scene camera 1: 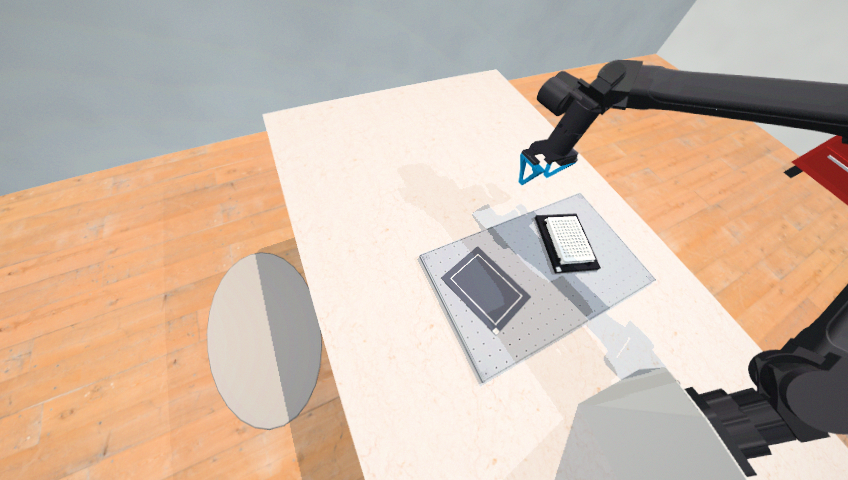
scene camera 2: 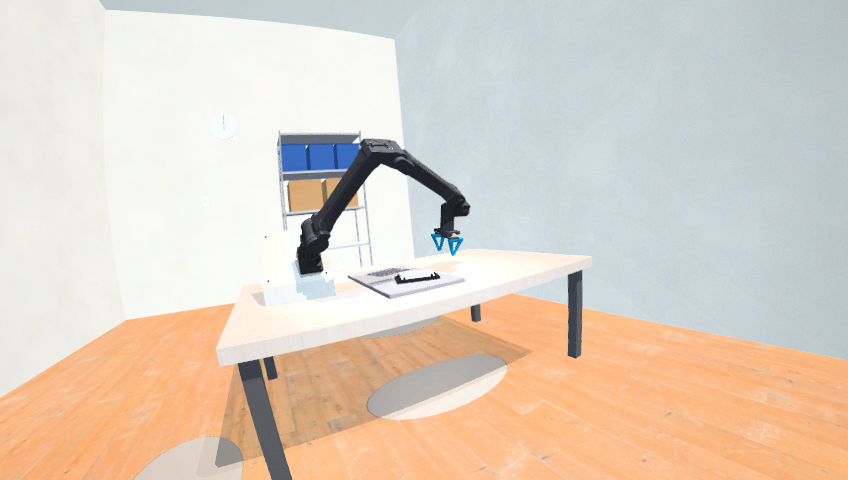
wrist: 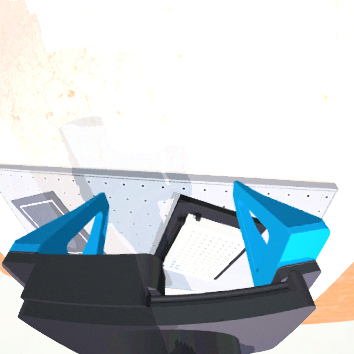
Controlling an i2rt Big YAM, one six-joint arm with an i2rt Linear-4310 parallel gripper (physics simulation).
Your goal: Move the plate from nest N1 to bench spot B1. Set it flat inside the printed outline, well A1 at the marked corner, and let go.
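Frame: origin at the arm's base, x ahead, y left, z up, level; metres.
Where they show: gripper, fingertip midpoint: [scene camera 1: 533, 180] [scene camera 2: 446, 253] [wrist: 168, 193]; arm's base, origin of the base link: [scene camera 1: 709, 427] [scene camera 2: 309, 260].
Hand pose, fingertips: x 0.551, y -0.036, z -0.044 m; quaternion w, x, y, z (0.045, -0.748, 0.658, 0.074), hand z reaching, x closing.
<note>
Things, the pixels of their top centre, and the offset from my fingertips. "pt": a spot on its surface instead. Level surfaces: height alone.
- white well plate, middle of its top: [wrist: 201, 257] [scene camera 1: 570, 237] [scene camera 2: 416, 272] 0.162 m back, 0.039 m right, 0.051 m down
- black nest N1, middle of its top: [wrist: 201, 254] [scene camera 1: 569, 238] [scene camera 2: 416, 273] 0.162 m back, 0.039 m right, 0.055 m down
- dark patch, surface spot: [scene camera 1: 487, 288] pt 0.202 m back, 0.217 m left, 0.075 m down
- thin white printed outline, surface spot: [scene camera 1: 473, 300] pt 0.216 m back, 0.259 m left, 0.075 m down
- white marker square, surface spot: [scene camera 1: 495, 331] pt 0.292 m back, 0.244 m left, 0.075 m down
- perforated board, middle of its top: [wrist: 139, 247] [scene camera 1: 542, 267] [scene camera 2: 398, 276] 0.202 m back, 0.061 m left, 0.076 m down
- pale table, its level: 0.090 m down
The white well plate [scene camera 1: 570, 239] [scene camera 2: 417, 274] [wrist: 202, 247] sits in the black nest N1 [scene camera 1: 580, 268] [wrist: 215, 205]. A small white square marks one nest corner in scene camera 1. Bench spot B1 is a dark patch [scene camera 1: 487, 288] with a thin white printed outline [scene camera 1: 473, 300] and a white marker square [scene camera 1: 495, 331] at one corner; nothing stands on it. My gripper [scene camera 1: 534, 179] [scene camera 2: 446, 252] [wrist: 168, 193] is open and empty, its blue fingers pointing down. It hangs above the table, apart from the plate. In the wrist view the right finger hides part of the nest, and the left finger covers part of B1.
The perforated board [scene camera 1: 517, 346] [scene camera 2: 404, 290] [wrist: 135, 195] carries both nest and spot on the pale table [scene camera 1: 368, 196] [scene camera 2: 523, 267]. The arm's base stands at one end of the table. A shelf unit with blue and tan boxes is behind the arm in scene camera 2.
</note>
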